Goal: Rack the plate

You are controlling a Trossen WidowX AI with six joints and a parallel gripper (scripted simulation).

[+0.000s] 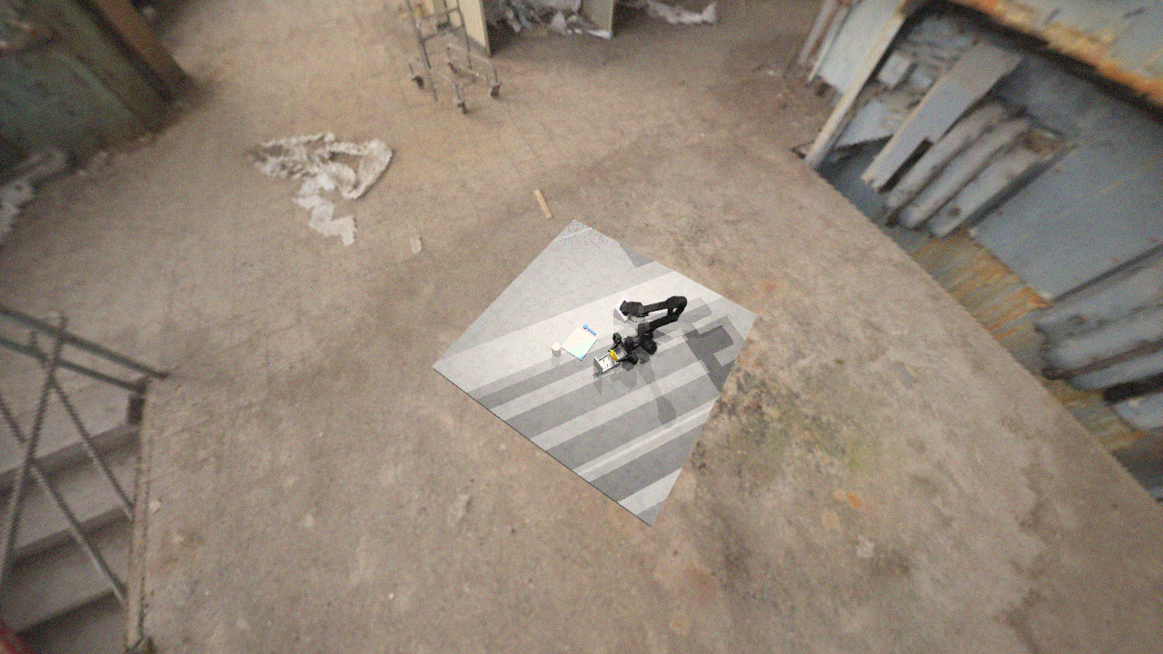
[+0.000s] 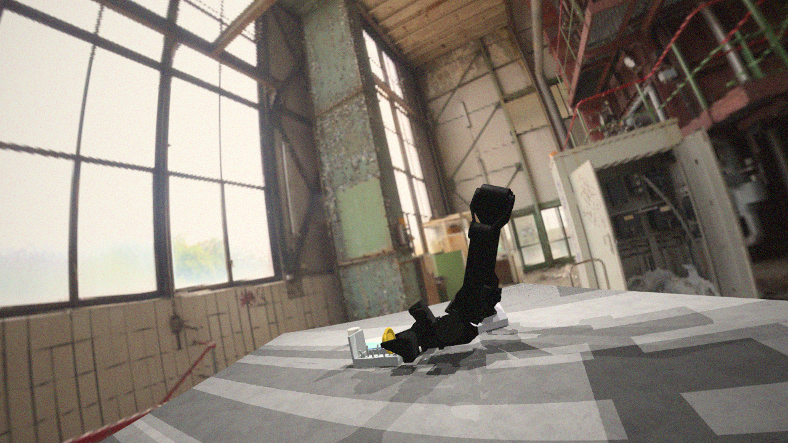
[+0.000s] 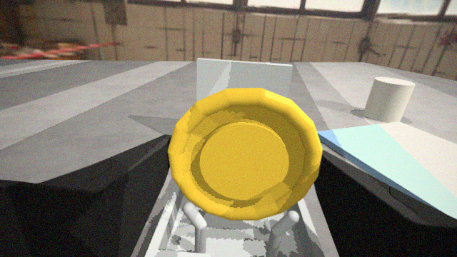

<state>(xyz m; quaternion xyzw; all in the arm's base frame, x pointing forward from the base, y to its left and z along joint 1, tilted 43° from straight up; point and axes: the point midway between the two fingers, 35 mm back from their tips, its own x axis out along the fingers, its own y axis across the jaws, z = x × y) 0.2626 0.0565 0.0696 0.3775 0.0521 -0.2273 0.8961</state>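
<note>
The yellow plate lies 1 cm behind my gripper tip. From my gripper tip the other things lie so: white cylinder (10 cm ahead, 28 cm to the right, 3 cm below); then dish rack (2 cm ahead, 1 cm to the right, 3 cm below); then blue object (10 cm behind, 19 cm to the right, 5 cm below).
</note>
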